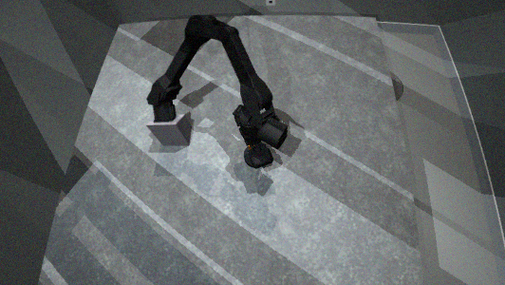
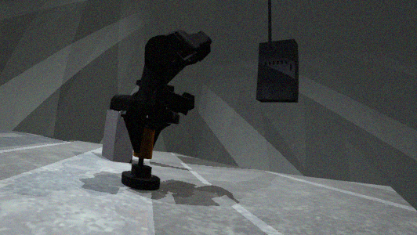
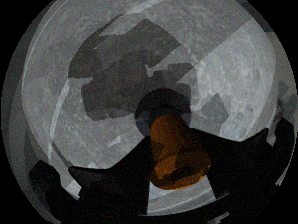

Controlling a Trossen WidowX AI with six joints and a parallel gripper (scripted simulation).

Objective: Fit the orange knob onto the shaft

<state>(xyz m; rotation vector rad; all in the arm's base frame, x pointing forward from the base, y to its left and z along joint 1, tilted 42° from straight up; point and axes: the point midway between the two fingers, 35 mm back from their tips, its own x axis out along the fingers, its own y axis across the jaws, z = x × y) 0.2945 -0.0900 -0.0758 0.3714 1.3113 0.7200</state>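
Now: the knob 2 cm above my gripper tip. From my gripper tip the other things lie so: dark pedestal (4 cm below).
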